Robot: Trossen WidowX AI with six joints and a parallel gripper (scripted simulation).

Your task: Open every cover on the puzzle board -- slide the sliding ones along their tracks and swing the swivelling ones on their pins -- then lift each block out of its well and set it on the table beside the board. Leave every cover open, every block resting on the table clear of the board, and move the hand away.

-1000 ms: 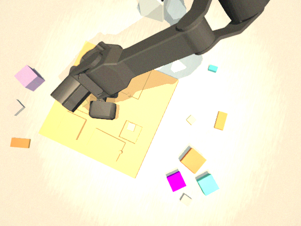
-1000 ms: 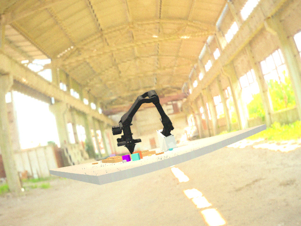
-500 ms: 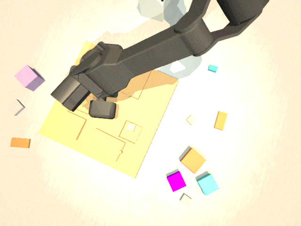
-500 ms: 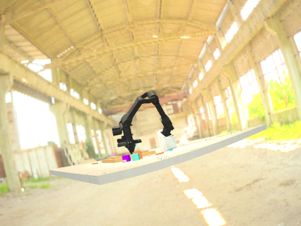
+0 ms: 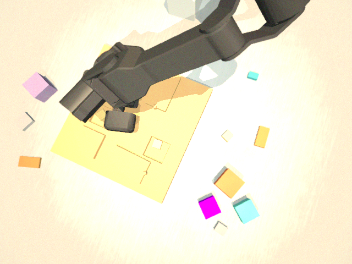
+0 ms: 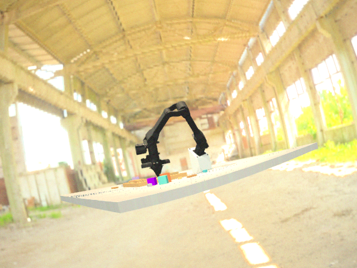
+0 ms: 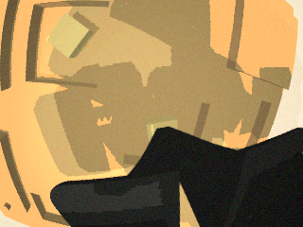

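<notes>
Right now my gripper tip is 40 mm short of the yellow puzzle board and 10 mm to the left of it. Round my gripper tip: orange cube: 150 mm ahead, 260 mm to the left; then lilac block: 20 mm ahead, 230 mm to the right; then cyan piece: 120 mm behind, 270 mm to the left, 10 mm below.
</notes>
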